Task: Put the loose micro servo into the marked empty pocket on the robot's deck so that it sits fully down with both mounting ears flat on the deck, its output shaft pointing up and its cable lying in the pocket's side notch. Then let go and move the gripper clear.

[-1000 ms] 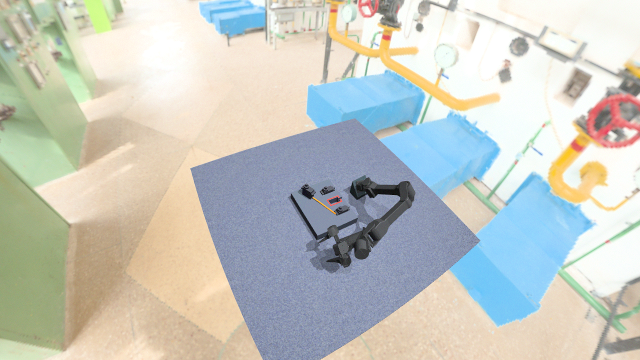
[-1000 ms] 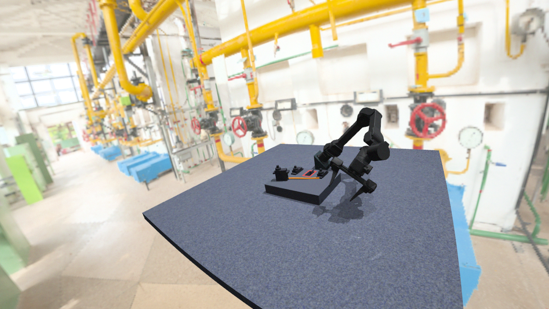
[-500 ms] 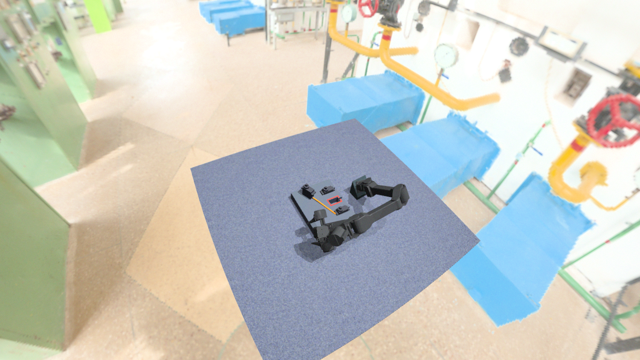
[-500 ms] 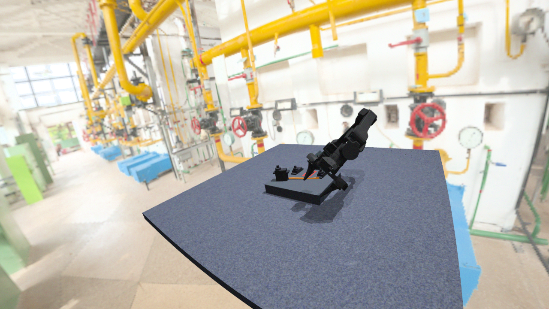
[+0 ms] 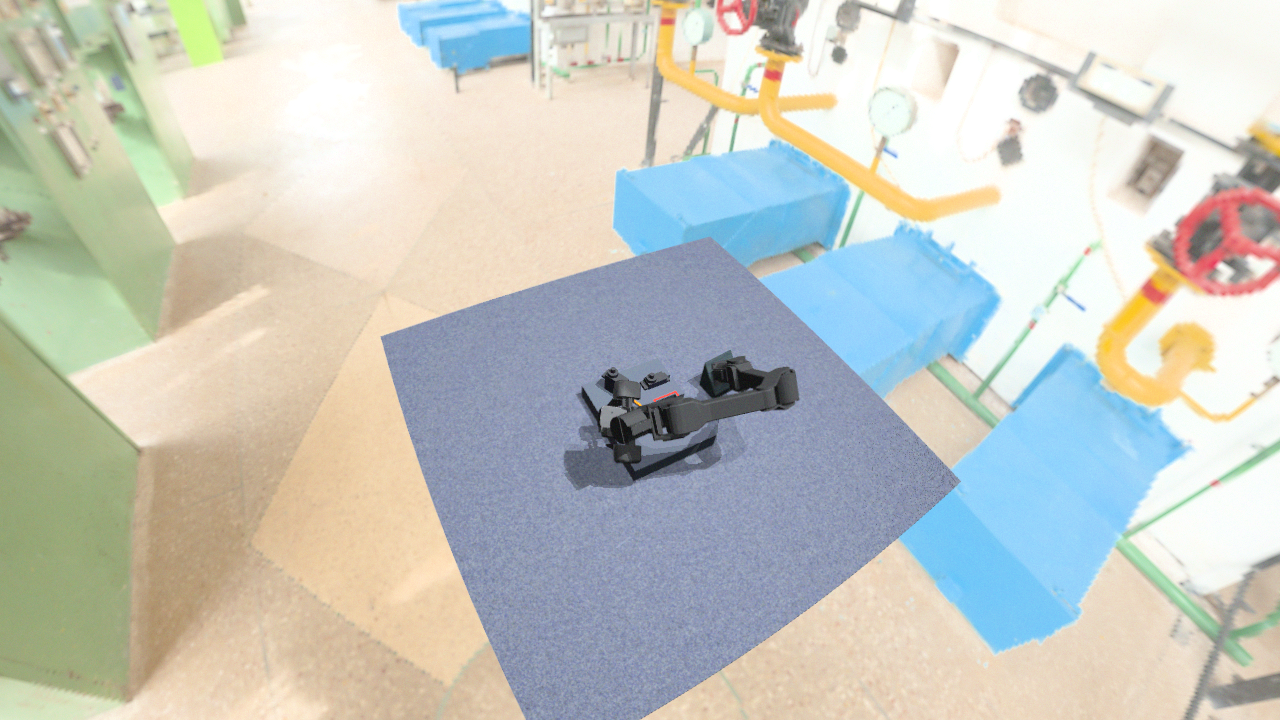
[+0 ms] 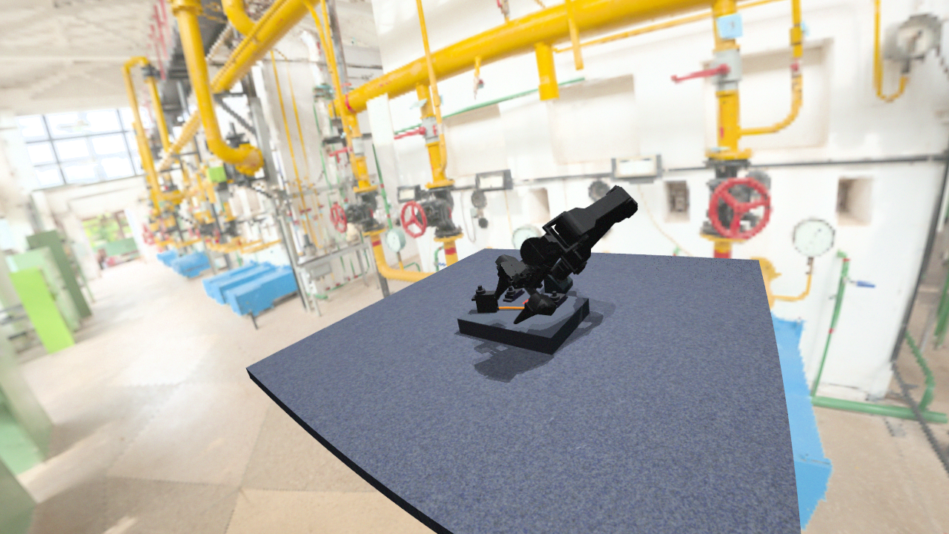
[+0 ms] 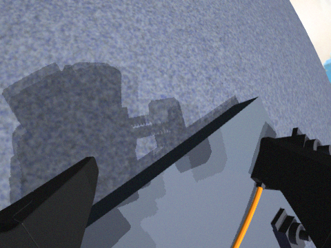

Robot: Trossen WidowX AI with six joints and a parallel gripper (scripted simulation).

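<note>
Right now the deck is 10 cm behind my gripper tip, 5 cm to the right of it and 9 cm below it.
</note>
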